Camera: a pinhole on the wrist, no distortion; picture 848 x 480 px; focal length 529.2 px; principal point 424.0 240.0 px. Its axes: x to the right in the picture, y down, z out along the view. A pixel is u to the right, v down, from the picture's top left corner.
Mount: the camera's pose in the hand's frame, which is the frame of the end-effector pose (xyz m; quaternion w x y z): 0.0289 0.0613 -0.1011 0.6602 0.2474 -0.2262 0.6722
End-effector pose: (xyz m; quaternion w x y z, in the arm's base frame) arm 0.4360 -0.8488 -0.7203 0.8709 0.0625 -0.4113 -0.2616
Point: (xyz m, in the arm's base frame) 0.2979 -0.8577 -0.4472
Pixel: 773 108
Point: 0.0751 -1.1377 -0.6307
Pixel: 353 268
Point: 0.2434 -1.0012 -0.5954
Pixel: 449 213
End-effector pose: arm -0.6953 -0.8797 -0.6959 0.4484 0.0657 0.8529 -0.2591
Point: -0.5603 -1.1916 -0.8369
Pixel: 524 211
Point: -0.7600 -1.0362 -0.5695
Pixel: 45 434
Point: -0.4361 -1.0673 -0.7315
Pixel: 648 438
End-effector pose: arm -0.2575 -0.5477 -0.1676 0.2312 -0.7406 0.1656 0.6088
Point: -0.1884 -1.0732 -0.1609
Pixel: behind the camera
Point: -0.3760 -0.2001 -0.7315
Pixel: outside the picture
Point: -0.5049 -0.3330 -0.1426
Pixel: 661 386
